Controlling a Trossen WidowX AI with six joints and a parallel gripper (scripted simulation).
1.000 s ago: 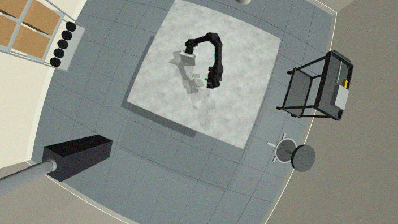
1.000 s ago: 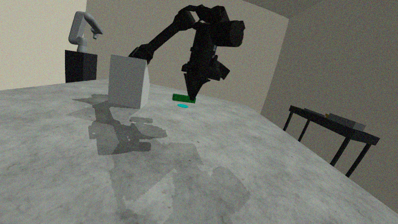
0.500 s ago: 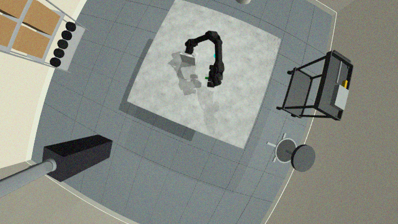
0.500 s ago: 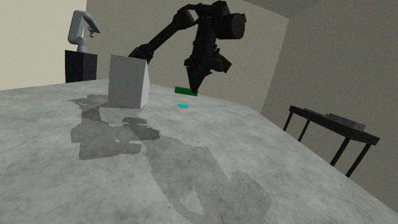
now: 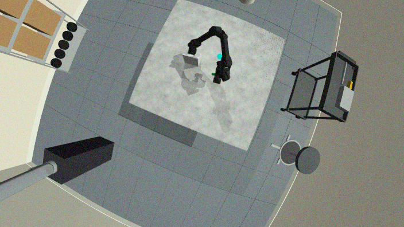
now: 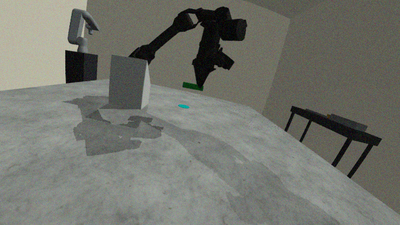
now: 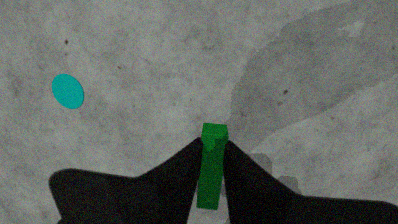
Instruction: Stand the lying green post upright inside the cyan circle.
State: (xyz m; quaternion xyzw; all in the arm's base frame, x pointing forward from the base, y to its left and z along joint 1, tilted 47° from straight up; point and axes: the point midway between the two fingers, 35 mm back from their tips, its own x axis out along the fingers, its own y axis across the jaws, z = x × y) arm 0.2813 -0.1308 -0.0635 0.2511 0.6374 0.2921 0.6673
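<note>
Right now the cyan circle is 240 mm to the left of my gripper tip, 140 mm below it and 30 mm behind it. Also, from my gripper tip: green post 20 mm behind.
</note>
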